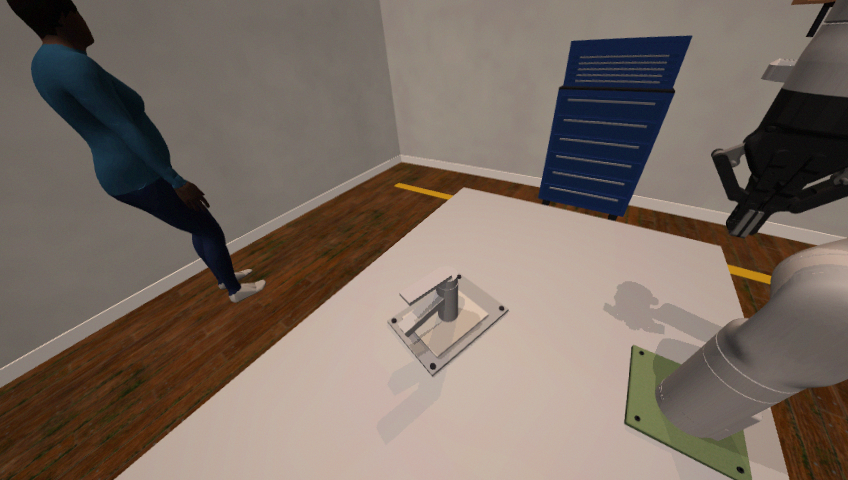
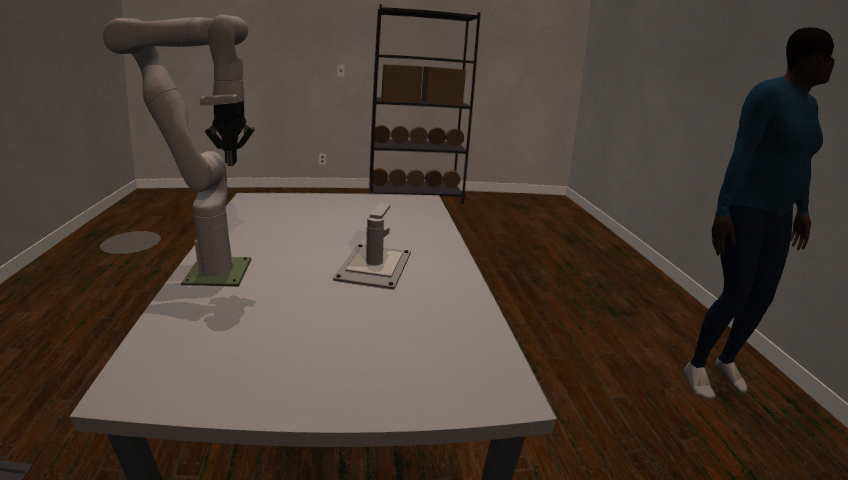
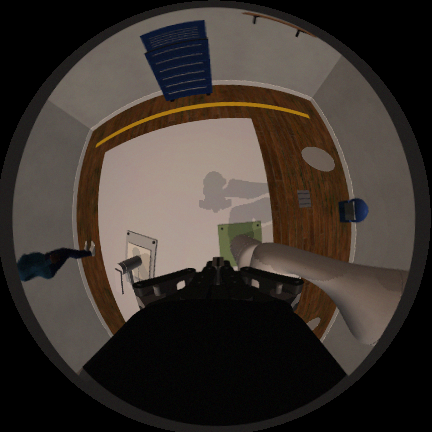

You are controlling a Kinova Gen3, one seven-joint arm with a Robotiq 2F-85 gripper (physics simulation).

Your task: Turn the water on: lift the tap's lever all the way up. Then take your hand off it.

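Places are measured from the arm's base along level axes (x down, y right, z back), in centimetres.
Pixels of known places: gripper, fingertip midpoint: (image 1: pixel 735 233) (image 2: pixel 231 165) (image 3: pixel 217 263); arm's base, link origin: (image 1: pixel 685 407) (image 2: pixel 217 268) (image 3: pixel 241 246).
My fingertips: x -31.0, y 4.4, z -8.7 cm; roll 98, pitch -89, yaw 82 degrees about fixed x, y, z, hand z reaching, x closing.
For each thing: its top centre in the pictures, then the offset to it from my fingertips. "spot": a spot on its surface instead. Level surfaces: height alone.
- tap, surface spot: (image 1: pixel 448 302) (image 3: pixel 131 269) spot: dx +23.4, dy -14.1, dz -34.8 cm
- grey upright cylinder with a spout, surface spot: (image 1: pixel 423 317) spot: dx +23.3, dy -20.3, dz -36.7 cm
- mounting plate, top centre: (image 1: pixel 448 314) (image 2: pixel 374 262) (image 3: pixel 137 260) dx +30.6, dy -12.4, dz -36.4 cm
- white table, surface height: dx +31.8 cm
The tap (image 1: pixel 448 302) (image 2: pixel 374 242) (image 3: pixel 131 264) is a grey upright cylinder with a spout (image 1: pixel 423 317) on a mounting plate (image 1: pixel 432 366) (image 2: pixel 363 281) (image 3: pixel 154 249) on the table. Its flat, light lever (image 1: pixel 425 289) (image 2: pixel 380 210) (image 3: pixel 119 280) sits at the top of the cylinder and reaches out above the spout. My gripper (image 1: pixel 745 224) (image 2: pixel 230 159) (image 3: pixel 217 263) is shut with nothing between its fingers. It points down, high above the table near the arm's base, well away from the tap and not touching the lever.
The arm's green base plate (image 1: pixel 642 380) (image 2: pixel 240 273) (image 3: pixel 226 240) lies on the white table (image 1: pixel 333 380) (image 2: pixel 309 356) (image 3: pixel 150 185). A person (image 1: pixel 101 118) (image 2: pixel 767 148) (image 3: pixel 40 265) stands beyond the table's tap side. A blue cabinet (image 1: pixel 601 136) (image 3: pixel 182 65) and a shelf rack (image 2: pixel 374 118) stand farther off.
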